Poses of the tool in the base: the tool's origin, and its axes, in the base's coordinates. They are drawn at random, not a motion.
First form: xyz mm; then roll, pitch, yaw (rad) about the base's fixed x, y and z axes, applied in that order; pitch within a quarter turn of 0, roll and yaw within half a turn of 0.
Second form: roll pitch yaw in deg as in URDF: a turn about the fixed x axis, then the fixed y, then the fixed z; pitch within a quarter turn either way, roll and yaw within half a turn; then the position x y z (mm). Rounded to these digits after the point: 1 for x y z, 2 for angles.
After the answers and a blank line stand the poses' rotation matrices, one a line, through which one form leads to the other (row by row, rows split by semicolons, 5 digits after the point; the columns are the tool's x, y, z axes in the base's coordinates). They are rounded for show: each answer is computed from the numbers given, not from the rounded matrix.
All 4 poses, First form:
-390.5 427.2 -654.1 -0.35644 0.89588 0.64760
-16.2 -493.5 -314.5 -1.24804 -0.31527 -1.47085
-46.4 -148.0 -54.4 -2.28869 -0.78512 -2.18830
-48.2 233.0 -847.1 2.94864 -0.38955 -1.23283
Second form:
-20.42 51.33 37.10 -390.5 427.2 -654.1
-71.51 -18.06 -84.27 -16.2 -493.5 -314.5
-131.13 -44.98 -125.38 -46.4 -148.0 -54.4
168.94 -22.32 -70.64 -48.2 233.0 -847.1

0.49832 -0.78263 0.37304; 0.37694 0.58305 0.71970; -0.78076 -0.21803 0.58556
0.09486 0.34494 0.93382; -0.94597 -0.26095 0.19249; 0.31007 -0.90162 0.30155
-0.40953 -0.84460 0.34486; -0.57668 -0.05325 -0.81523; 0.70691 -0.53274 -0.46526
0.30673 -0.95007 -0.05733; -0.87275 -0.25671 -0.41522; 0.37977 0.17739 -0.90791

